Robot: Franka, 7 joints.
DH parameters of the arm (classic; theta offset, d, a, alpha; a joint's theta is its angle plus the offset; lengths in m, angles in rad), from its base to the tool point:
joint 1: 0 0.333 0 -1.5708
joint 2: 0 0 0 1.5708
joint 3: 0 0.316 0.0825 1.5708
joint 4: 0 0 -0.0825 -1.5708
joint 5: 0 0.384 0 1.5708
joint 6: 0 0 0.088 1.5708
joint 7: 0 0.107 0 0
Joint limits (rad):
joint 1: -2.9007..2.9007
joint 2: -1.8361..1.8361
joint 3: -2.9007..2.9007
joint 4: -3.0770..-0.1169
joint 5: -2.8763..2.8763
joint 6: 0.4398..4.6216
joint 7: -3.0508..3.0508
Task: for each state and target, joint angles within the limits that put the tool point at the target. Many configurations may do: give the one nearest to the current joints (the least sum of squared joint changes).
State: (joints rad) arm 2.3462 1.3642 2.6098 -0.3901 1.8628 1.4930 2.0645
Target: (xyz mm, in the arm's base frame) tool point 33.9 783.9 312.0
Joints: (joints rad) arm 1.6544 1.6742 2.7019 -0.1169 1.9180 1.3703 2.0645
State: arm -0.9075 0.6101 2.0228 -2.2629 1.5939 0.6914 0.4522
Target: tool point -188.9 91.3 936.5
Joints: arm -0.5268 0.5640 2.9007 -1.6514 1.8007 0.9312 0.4522
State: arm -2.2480 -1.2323 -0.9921 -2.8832 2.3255 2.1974 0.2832
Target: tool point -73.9 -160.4 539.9
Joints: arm -1.9066 -1.4914 -0.5397 -3.0770 1.5880 1.6609 0.2832
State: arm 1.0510 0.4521 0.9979 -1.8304 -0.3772 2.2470 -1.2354
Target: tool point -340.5 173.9 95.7
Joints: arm 1.4547 0.8645 0.9632 -2.4474 -0.3639 2.1519 -1.2354
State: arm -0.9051 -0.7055 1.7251 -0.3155 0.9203 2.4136 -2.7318
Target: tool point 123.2 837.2 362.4
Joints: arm -1.3337 -1.3700 1.9178 -0.6519 0.9211 2.3393 -2.7318
